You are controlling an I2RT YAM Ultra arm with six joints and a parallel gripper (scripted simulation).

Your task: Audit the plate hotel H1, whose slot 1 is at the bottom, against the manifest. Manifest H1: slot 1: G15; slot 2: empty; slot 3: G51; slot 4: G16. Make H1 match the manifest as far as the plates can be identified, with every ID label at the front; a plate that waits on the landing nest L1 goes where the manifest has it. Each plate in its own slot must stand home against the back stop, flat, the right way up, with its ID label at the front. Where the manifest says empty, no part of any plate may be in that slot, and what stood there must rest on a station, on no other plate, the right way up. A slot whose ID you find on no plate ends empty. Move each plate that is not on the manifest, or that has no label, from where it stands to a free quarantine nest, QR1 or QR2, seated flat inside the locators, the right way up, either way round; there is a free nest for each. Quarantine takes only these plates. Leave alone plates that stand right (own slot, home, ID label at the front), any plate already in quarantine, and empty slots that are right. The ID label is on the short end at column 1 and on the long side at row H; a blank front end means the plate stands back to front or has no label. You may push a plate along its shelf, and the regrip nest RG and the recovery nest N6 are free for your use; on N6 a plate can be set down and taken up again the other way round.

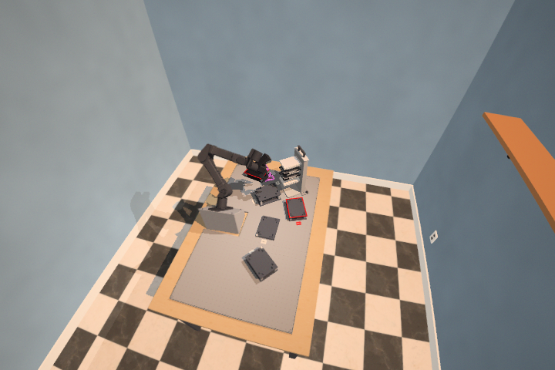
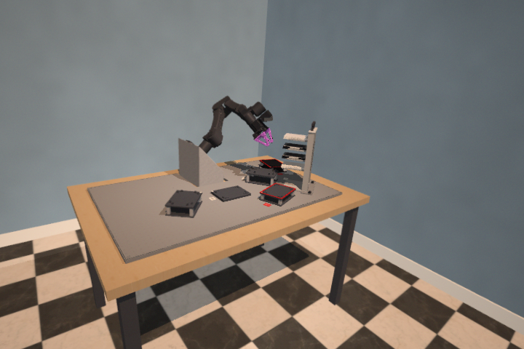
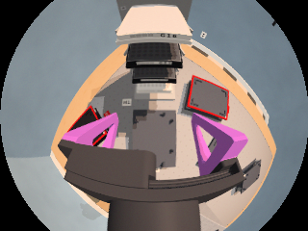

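Right now the white plate is 11 cm below my hand, 11 cm ahead of it and 10 cm to the left of it.
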